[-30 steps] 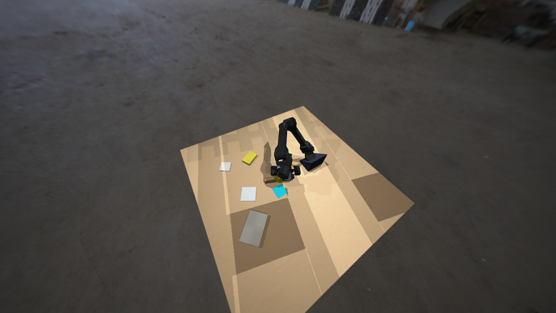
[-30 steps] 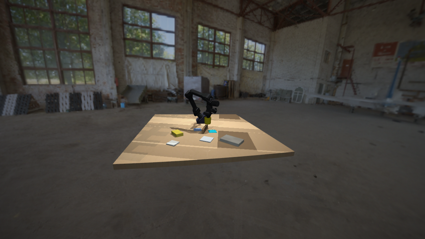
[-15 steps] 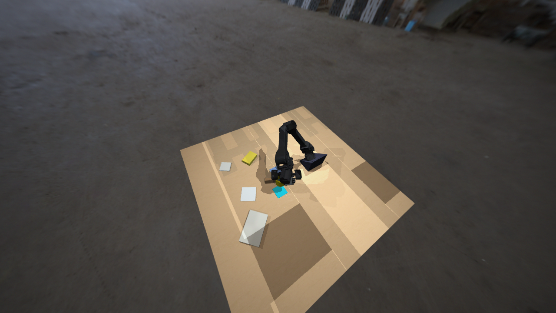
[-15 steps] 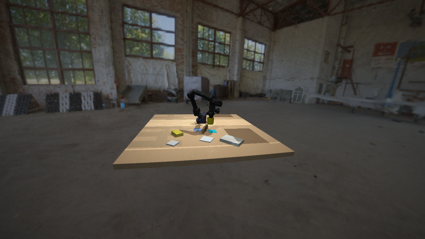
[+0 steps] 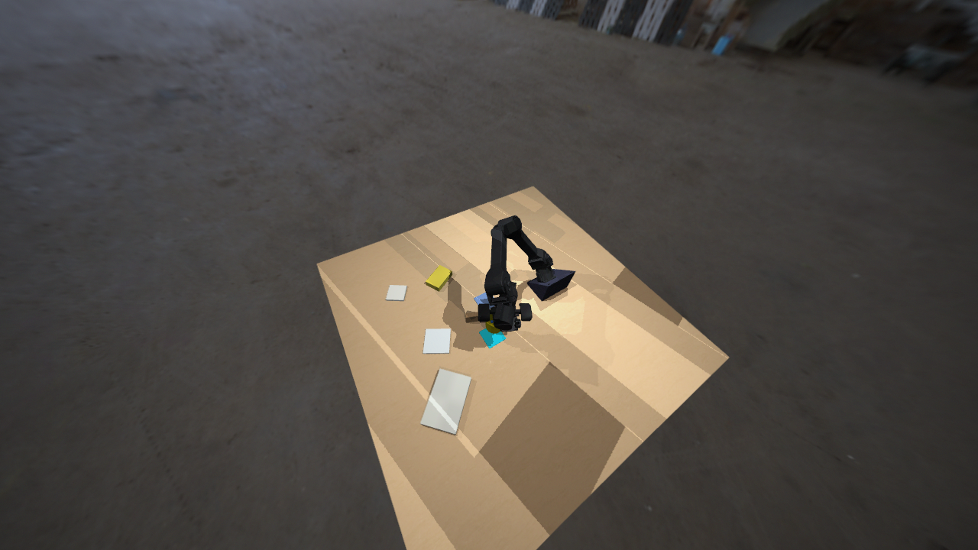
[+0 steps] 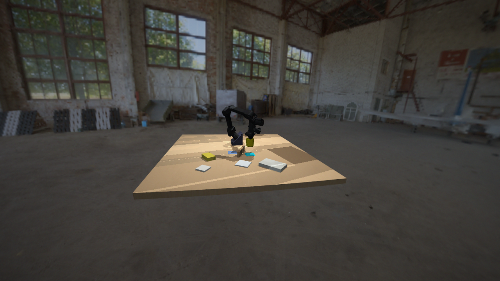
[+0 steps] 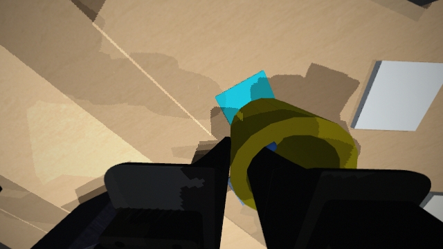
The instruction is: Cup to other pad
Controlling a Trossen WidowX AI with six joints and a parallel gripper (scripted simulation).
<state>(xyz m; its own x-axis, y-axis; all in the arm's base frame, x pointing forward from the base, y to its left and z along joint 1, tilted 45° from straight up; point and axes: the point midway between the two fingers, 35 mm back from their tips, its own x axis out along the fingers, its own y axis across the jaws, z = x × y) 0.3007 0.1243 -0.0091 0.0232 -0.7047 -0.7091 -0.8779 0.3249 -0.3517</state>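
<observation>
My gripper tip is now 3 cm short of the bright cyan pad, 1 cm to the left of it and 12 cm above it. Round my gripper tip: blue marble: 3 cm ahead, 3 cm to the right, 2 cm below; yellow cup: 2 cm ahead, 2 cm to the right; wooden bar: 9 cm to the right, 10 cm below.
</observation>
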